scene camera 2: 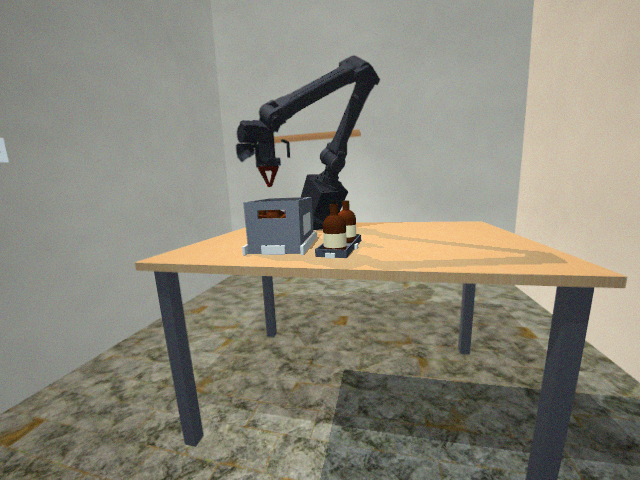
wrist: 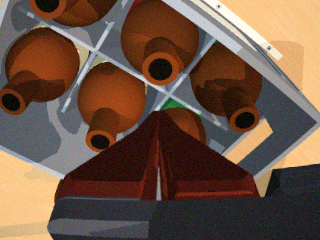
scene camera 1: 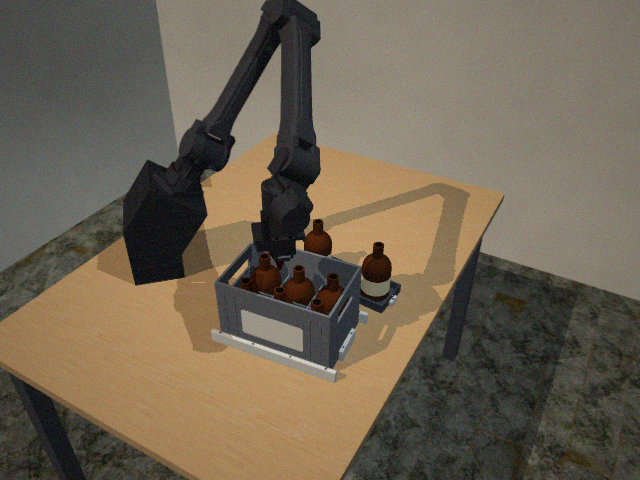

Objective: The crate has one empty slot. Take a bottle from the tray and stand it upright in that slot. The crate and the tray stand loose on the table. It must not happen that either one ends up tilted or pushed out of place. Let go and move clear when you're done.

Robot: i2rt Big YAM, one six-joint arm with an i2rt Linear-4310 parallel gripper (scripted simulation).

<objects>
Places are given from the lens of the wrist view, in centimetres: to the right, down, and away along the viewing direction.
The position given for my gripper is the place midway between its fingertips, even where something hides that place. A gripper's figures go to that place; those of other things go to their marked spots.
my gripper [wrist: 158, 121]: 0, 0, 13
grey crate [wrist: 51, 136]: -11, 2, 25
</objects>
